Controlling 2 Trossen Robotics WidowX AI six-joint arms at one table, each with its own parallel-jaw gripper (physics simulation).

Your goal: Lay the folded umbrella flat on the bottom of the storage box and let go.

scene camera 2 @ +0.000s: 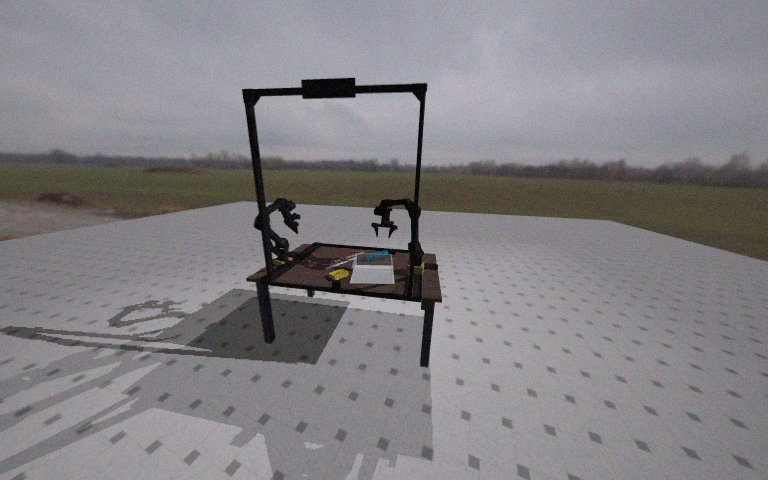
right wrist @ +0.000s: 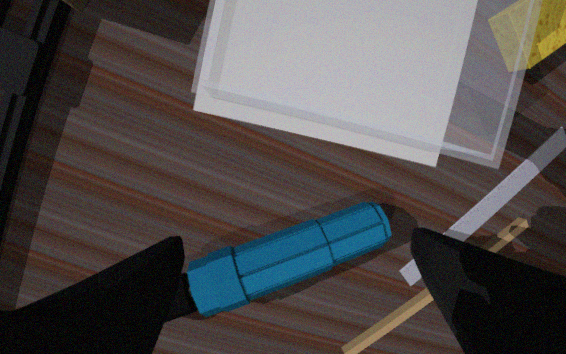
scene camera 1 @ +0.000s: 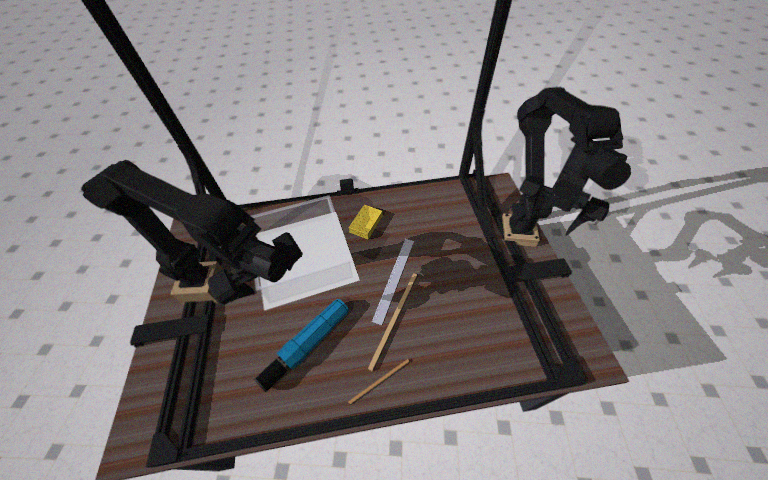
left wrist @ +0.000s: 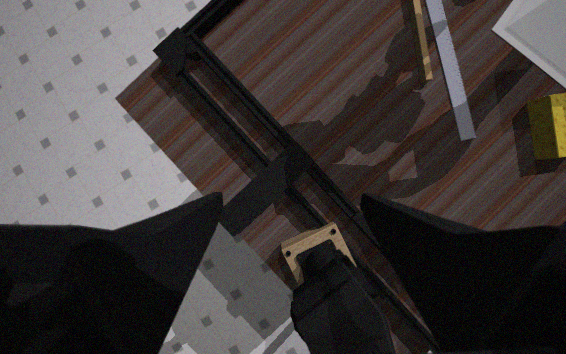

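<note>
The folded umbrella (scene camera 1: 314, 333) (scene camera 2: 376, 255) (right wrist: 285, 260), blue with a black handle, lies on the table outside the storage box. The box (scene camera 1: 325, 249) (scene camera 2: 372, 275) (left wrist: 542, 35) (right wrist: 330, 65) has clear walls and a white bottom, with nothing seen lying on it. My right gripper (scene camera 1: 263, 280) (scene camera 2: 384, 234) (right wrist: 298, 244) is open and empty above the table. In the right wrist view the blue body shows between its fingers, and the left finger covers part of the handle. My left gripper (scene camera 1: 570, 227) (scene camera 2: 295, 230) (left wrist: 292, 199) is open and empty, near its own arm's base.
A yellow sponge (scene camera 1: 365, 221) (scene camera 2: 338, 274) (left wrist: 542, 127) lies beside the box. A pale flat strip (scene camera 1: 392, 283) (right wrist: 492, 200), a wooden stick (scene camera 1: 394, 319) (left wrist: 422, 40) and a thin short stick (scene camera 1: 379, 380) lie right of the umbrella in scene camera 1. Black frame posts stand at the table's sides.
</note>
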